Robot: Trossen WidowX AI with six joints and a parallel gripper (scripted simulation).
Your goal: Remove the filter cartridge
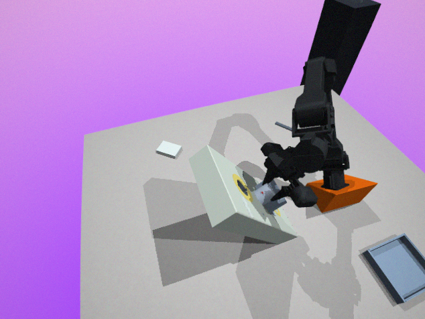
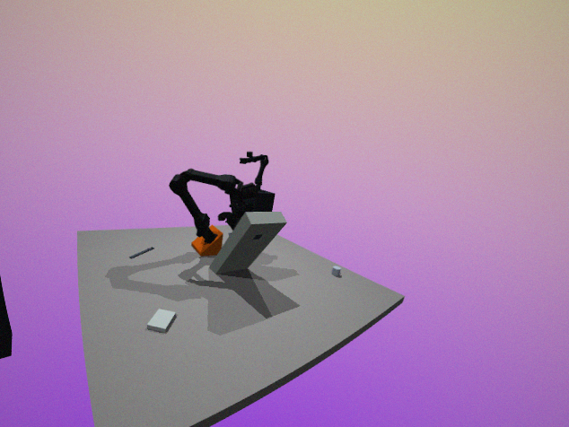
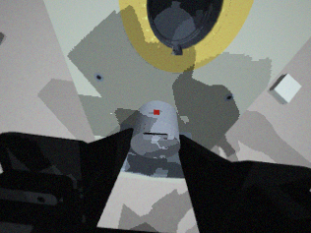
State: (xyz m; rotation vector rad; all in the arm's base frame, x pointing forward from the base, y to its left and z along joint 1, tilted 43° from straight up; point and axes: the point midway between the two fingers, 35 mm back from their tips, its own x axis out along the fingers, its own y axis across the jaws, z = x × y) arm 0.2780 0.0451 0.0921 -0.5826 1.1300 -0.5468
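Right now my gripper tip is 40 mm short of the pale green service panel, 10 mm to the left of it and 20 mm above it. Also, from my gripper tip: round grey filter cartridge right at my gripper tip; white flat block 160 mm ahead, 440 mm to the right, 190 mm below; blue-grey tray 310 mm behind, 320 mm to the left, 190 mm below.
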